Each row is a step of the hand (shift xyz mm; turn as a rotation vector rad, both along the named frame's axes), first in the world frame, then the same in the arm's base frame.
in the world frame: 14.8 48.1 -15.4 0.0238 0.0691 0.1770
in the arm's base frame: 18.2 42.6 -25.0 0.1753 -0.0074 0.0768
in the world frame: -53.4 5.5 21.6 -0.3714 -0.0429 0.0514
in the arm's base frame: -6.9 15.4 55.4 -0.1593 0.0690 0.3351
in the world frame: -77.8 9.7 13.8 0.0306 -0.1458 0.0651
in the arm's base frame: -22.4 29.9 70.3 -0.0054 -0.1605 0.0253
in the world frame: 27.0 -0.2 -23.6 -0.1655 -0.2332 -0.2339
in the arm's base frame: -4.7 -1.2 -35.5 -0.3622 -0.0702 0.0196
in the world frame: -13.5 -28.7 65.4 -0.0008 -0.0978 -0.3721
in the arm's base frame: 28.7 -42.9 51.2 -0.3227 0.0407 -0.2055
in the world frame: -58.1 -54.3 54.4 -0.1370 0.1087 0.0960
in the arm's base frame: -12.8 -46.8 83.3 0.0568 0.1088 0.1573
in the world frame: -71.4 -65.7 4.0 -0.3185 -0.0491 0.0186
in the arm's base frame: -61.9 -35.2 66.0 -0.1614 0.0570 0.2737
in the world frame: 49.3 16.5 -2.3 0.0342 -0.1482 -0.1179
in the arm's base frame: 29.6 -1.2 -42.8 -0.1407 -0.1017 -0.0830
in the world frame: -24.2 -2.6 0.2 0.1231 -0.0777 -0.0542
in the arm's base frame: -12.6 5.7 20.0 -0.0179 -0.0911 -0.1246
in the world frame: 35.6 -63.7 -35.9 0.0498 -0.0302 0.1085
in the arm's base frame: -39.5 -55.7 -44.1 0.0902 -0.0801 0.0247
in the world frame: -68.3 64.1 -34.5 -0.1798 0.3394 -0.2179
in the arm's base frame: -28.2 90.9 30.1 -0.0886 0.4325 -0.0089
